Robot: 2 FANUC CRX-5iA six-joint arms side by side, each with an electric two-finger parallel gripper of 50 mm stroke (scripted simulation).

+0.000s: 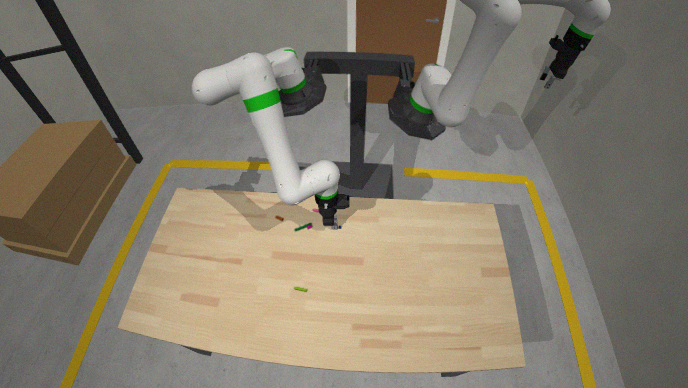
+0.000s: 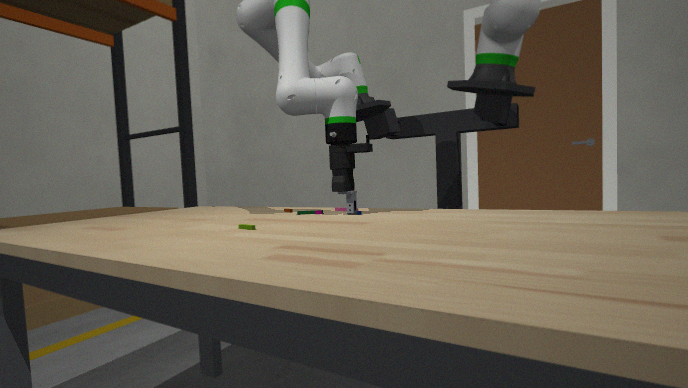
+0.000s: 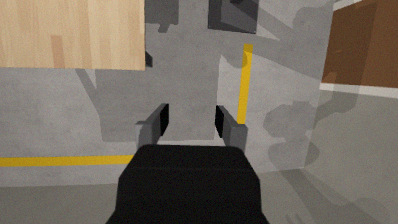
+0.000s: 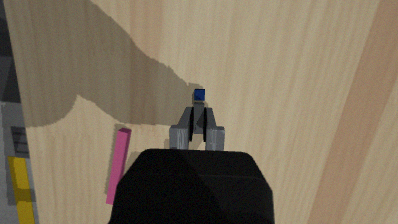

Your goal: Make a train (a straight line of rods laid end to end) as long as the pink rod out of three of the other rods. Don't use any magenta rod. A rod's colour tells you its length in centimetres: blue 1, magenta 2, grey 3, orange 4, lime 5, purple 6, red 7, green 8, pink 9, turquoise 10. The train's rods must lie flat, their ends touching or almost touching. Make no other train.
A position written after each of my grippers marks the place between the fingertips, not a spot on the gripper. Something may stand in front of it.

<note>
In view: my left gripper (image 3: 192,114), my right gripper (image 2: 352,212) and a pink rod (image 4: 123,135).
My right gripper also shows in image 4 (image 4: 198,117). Image 3 misses the pink rod: it is out of frame.
</note>
